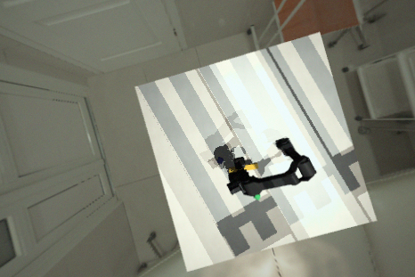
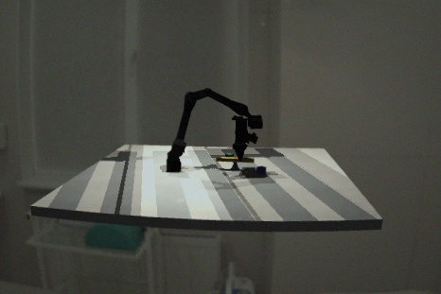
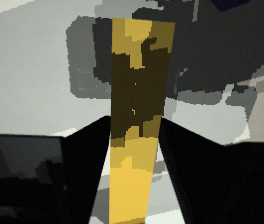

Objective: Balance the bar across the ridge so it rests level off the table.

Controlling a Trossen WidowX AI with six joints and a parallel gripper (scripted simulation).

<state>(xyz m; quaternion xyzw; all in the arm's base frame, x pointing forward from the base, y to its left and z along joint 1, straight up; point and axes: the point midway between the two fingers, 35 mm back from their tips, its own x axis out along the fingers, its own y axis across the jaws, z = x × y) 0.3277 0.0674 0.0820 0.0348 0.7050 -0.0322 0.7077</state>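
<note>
Right now the yellow bar is 3 cm behind my gripper tip. From my gripper tip the other things lie so: small green block (21 cm to the left, 7 cm behind, 3 cm below); then small blue block (10 cm ahead, 8 cm to the right, 3 cm below).
</note>
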